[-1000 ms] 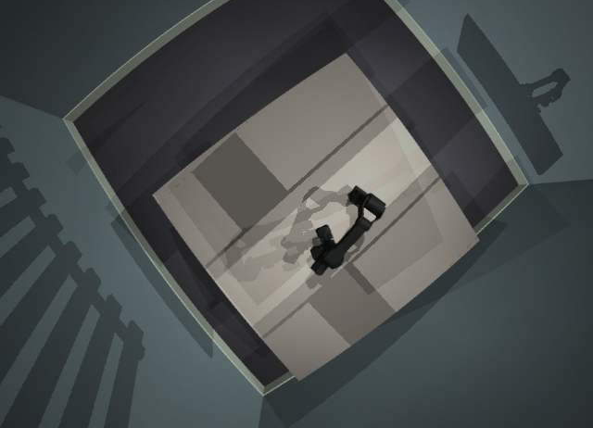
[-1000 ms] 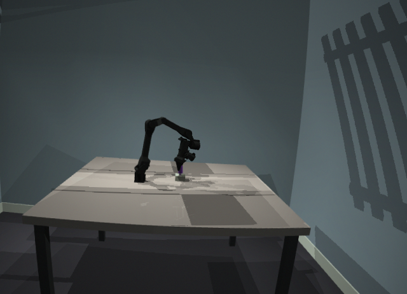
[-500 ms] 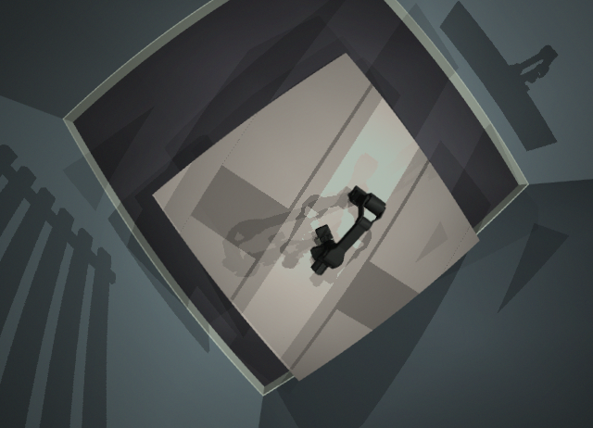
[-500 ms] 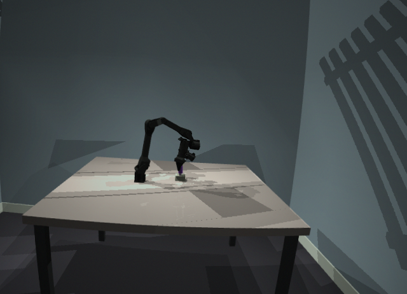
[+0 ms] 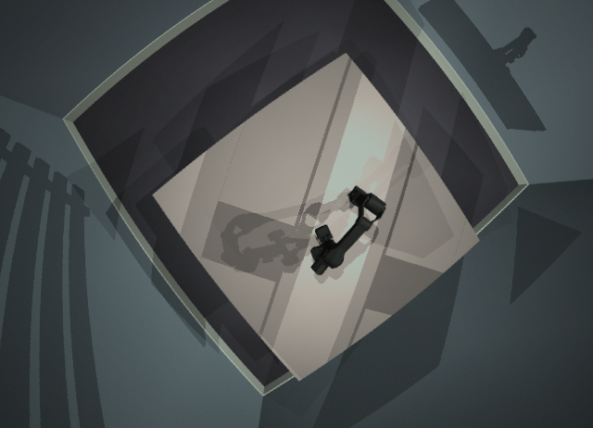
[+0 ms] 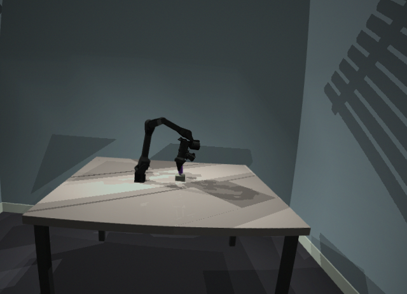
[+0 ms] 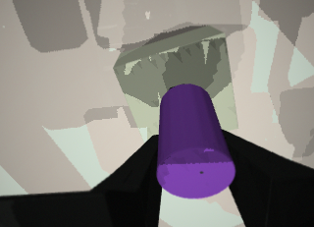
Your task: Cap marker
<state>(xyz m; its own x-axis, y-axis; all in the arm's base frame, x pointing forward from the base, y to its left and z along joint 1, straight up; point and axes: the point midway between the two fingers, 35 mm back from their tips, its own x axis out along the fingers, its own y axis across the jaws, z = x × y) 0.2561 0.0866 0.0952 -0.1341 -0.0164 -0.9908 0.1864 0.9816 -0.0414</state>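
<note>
My gripper tip is 1 cm below the purple cap and 1 cm short of it. Also, from my gripper tip: pale holder block: 4 cm below, 1 cm ahead.
</note>
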